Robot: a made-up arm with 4 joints. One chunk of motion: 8 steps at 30 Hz.
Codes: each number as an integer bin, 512 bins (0 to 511) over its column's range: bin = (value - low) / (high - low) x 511, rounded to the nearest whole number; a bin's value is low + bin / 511 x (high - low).
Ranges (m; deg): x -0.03..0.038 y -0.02..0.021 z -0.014..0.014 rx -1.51..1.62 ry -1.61..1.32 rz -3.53..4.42
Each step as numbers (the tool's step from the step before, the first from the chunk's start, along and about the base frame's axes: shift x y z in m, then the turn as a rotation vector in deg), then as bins.
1 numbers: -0.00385 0.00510 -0.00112 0.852 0.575 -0.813
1 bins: 197 313 235 386 381 175
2 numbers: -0.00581 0.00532 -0.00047 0.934 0.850 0.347
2 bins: 182 316 247 399 429 249
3 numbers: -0.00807 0.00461 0.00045 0.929 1.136 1.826
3 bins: 165 307 264 398 479 344
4 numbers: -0.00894 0.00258 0.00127 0.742 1.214 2.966
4 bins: 158 281 279 368 493 418
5 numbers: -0.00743 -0.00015 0.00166 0.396 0.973 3.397
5 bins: 170 247 286 311 450 445
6 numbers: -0.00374 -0.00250 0.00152 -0.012 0.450 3.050
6 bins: 197 218 283 245 359 423
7 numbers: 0.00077 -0.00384 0.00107 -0.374 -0.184 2.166
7 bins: 231 201 275 185 249 366
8 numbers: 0.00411 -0.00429 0.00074 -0.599 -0.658 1.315
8 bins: 256 196 269 149 166 311
